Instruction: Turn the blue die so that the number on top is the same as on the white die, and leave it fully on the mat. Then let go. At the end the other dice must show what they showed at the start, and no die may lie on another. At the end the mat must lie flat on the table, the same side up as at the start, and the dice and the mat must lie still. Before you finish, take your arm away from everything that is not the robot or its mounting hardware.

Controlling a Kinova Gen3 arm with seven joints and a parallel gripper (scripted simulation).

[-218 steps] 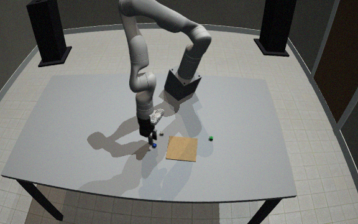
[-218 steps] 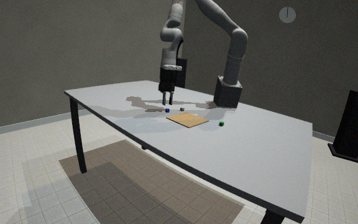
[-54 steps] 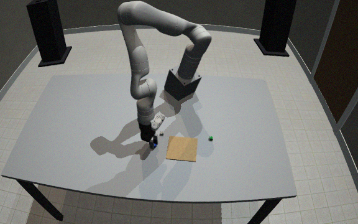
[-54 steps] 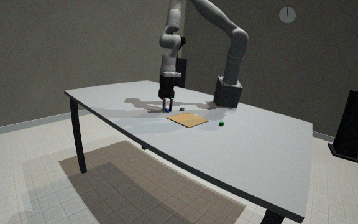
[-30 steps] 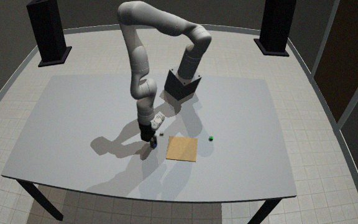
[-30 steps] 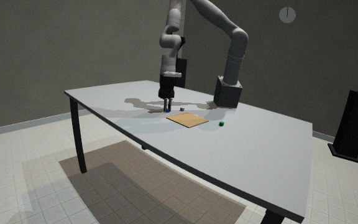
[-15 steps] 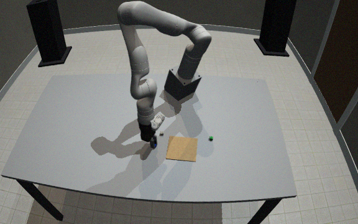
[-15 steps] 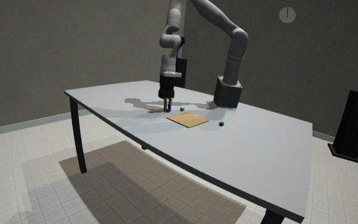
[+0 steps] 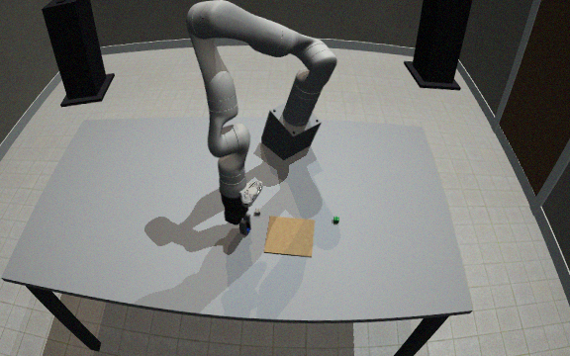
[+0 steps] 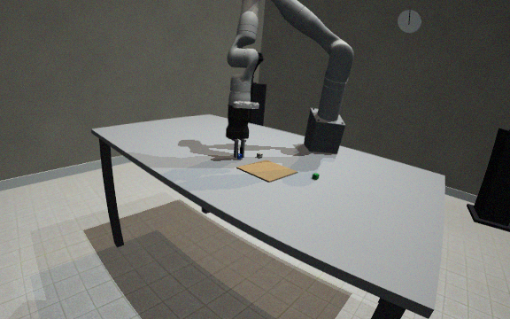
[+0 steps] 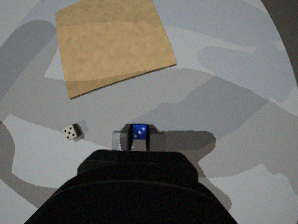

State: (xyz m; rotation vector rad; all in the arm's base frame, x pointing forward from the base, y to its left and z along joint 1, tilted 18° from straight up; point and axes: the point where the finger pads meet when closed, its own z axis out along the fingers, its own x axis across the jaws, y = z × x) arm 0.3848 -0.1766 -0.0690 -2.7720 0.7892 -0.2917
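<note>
My hand is 2 cm short of the tan mat, 13 cm to the right of it and 2 cm above it. Also, from my hand: white die 7 cm behind, 4 cm to the left, 2 cm below; green die 2 cm behind, 28 cm to the left, 2 cm below; blue die 1 cm below.
</note>
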